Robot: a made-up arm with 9 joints. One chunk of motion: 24 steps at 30 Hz.
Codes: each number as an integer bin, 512 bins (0 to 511) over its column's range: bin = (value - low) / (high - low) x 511, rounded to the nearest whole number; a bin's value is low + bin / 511 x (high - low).
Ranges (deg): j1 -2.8..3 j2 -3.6..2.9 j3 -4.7..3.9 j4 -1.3..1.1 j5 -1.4..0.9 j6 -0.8..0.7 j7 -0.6..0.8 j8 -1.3..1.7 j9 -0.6..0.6
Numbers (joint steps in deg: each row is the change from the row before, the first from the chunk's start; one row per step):
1: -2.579 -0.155 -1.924 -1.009 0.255 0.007 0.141 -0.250 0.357
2: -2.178 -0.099 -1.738 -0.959 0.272 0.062 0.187 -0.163 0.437
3: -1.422 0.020 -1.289 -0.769 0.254 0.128 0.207 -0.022 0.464
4: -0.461 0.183 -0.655 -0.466 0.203 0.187 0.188 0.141 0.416
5: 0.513 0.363 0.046 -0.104 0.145 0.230 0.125 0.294 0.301
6: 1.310 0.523 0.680 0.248 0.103 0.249 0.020 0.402 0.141
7: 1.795 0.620 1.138 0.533 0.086 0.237 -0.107 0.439 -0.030
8: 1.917 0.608 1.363 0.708 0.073 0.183 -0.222 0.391 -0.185
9: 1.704 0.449 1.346 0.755 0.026 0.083 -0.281 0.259 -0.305
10: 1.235 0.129 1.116 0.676 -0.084 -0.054 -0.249 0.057 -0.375
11: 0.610 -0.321 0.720 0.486 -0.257 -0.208 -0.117 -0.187 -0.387
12: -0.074 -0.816 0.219 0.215 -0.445 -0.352 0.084 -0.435 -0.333
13: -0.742 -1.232 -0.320 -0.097 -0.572 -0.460 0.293 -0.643 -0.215
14: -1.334 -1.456 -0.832 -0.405 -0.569 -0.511 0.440 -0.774 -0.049
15: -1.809 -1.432 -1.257 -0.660 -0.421 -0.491 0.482 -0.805 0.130
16: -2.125 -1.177 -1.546 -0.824 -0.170 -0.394 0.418 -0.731 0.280
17: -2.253 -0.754 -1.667 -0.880 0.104 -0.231 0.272 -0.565 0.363
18: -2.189 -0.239 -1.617 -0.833 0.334 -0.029 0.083 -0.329 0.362
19: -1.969 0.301 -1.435 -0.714 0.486 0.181 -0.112 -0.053 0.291
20: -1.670 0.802 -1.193 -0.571 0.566 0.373 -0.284 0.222 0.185
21: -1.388 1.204 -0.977 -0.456 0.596 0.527 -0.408 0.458 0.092
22: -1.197 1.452 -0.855 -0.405 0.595 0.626 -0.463 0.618 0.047
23: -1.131 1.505 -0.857 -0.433 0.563 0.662 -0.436 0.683 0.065
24: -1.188 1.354 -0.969 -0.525 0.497 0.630 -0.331 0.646 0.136
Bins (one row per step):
1: 19 271 165 62 368 275 270 179 408
2: 55 275 176 73 371 294 287 194 442
3: 121 285 203 113 367 316 295 218 453
4: 206 297 240 178 356 336 288 245 433
5: 292 312 282 255 343 351 265 272 384
6: 362 324 320 330 334 357 226 290 316
7: 405 332 347 390 330 353 180 296 243
8: 416 331 360 428 327 335 138 288 177
9: 397 318 359 438 317 301 116 266 126
10: 355 293 346 421 292 254 128 231 96
11: 300 258 322 380 254 202 176 190 91
12: 240 219 292 323 212 153 250 147 114
13: 181 186 260 256 184 116 326 112 164
14: 129 169 230 191 185 98 380 90 235
15: 87 170 205 136 218 105 395 84 311
16: 59 190 187 101 273 138 372 97 375
17: 48 224 180 89 334 194 318 125 410
18: 54 264 183 99 385 263 249 165 410
19: 73 307 194 125 419 334 178 212 379
20: 100 346 208 155 437 400 115 259 334
21: 124 378 221 180 443 452 70 299 295
22: 141 397 228 191 443 486 50 327 276
23: 147 401 228 185 436 498 60 338 283
24: 142 389 222 165 421 487 98 331 313

